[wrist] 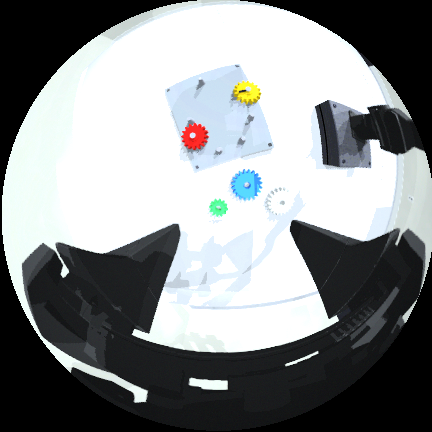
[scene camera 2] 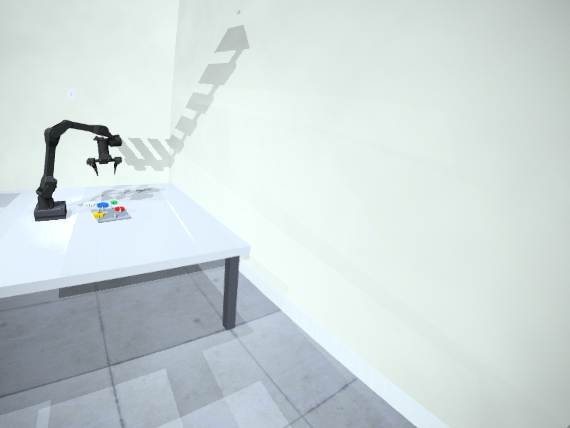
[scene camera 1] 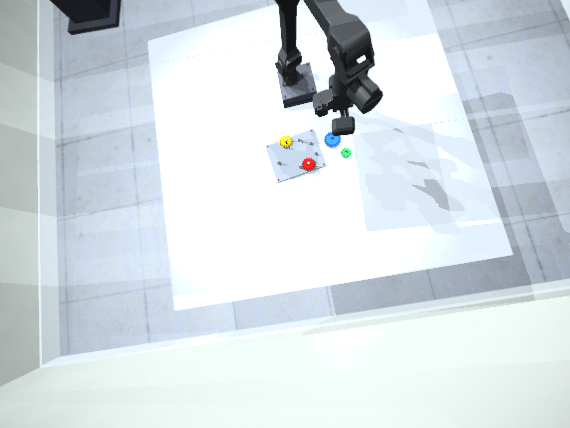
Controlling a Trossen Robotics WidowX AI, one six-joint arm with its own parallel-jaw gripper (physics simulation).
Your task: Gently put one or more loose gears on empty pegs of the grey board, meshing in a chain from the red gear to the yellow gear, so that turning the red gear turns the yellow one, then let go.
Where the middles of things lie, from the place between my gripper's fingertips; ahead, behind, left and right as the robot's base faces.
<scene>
Right now the grey board [scene camera 1: 290, 158] is 180 mm below my hand, 150 mm to the right of it and 20 mm ahead of it.
</scene>
